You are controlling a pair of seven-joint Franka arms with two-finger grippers.
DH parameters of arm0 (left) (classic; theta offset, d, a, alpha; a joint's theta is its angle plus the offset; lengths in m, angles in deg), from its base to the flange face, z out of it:
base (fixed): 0 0 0 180
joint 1: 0 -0.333 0 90
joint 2: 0 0 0 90
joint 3: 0 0.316 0.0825 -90
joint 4: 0 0 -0.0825 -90
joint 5: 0 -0.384 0 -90
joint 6: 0 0 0.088 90
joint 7: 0 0.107 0 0
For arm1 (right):
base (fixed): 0 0 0 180
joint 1: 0 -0.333 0 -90
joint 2: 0 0 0 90
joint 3: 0 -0.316 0.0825 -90
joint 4: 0 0 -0.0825 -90
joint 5: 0 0.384 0 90
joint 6: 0 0 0.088 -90
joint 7: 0 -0.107 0 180
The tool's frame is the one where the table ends.
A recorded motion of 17 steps. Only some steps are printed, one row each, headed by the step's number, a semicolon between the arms.
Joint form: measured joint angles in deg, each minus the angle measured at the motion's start. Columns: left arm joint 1, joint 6, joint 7, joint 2, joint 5, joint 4, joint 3; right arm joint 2, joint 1, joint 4, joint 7, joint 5, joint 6, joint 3.
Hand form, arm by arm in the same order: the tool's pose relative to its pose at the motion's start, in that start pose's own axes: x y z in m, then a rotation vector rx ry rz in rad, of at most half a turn. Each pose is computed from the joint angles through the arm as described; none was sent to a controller.
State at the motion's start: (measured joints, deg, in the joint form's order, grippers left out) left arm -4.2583 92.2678 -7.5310 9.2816 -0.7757 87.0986 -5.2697; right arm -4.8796 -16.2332 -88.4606 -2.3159 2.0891 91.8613 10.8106
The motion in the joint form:
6: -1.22 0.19 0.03 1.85 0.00 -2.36 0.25; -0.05 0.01 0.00 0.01 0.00 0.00 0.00
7: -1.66 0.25 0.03 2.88 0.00 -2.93 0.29; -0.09 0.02 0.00 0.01 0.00 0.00 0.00
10: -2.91 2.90 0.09 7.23 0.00 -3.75 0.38; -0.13 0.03 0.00 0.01 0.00 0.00 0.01
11: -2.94 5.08 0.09 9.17 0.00 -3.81 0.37; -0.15 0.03 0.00 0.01 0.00 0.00 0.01
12: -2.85 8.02 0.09 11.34 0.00 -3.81 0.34; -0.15 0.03 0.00 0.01 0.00 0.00 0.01
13: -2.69 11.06 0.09 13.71 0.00 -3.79 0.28; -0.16 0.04 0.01 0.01 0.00 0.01 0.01
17: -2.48 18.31 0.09 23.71 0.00 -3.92 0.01; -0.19 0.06 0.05 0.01 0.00 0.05 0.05
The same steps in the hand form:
6: 0.0122 -0.0150 -0.0008 -0.0053 0.0117 -0.0255; 0.0002 0.0001 0.0005 -0.0002 -0.0008 0.0000
7: 0.0180 -0.0200 0.0051 -0.0065 0.0046 -0.0339; 0.0004 0.0001 0.0009 -0.0003 -0.0015 0.0002
10: 0.0433 -0.0339 0.0408 -0.0126 -0.0112 -0.0565; 0.0006 0.0003 0.0013 -0.0005 -0.0022 0.0006
11: 0.0548 -0.0338 0.0583 -0.0161 -0.0061 -0.0571; 0.0007 0.0003 0.0015 -0.0006 -0.0025 0.0006
12: 0.0678 -0.0321 0.0780 -0.0207 0.0071 -0.0555; 0.0007 0.0003 0.0015 -0.0006 -0.0025 0.0006
13: 0.0805 -0.0291 0.1005 -0.0255 0.0181 -0.0524; 0.0008 0.0004 0.0015 -0.0006 -0.0023 0.0008
17: 0.1139 -0.0223 0.2068 -0.0373 -0.0284 -0.0478; 0.0011 0.0009 0.0014 -0.0007 -0.0014 0.0018

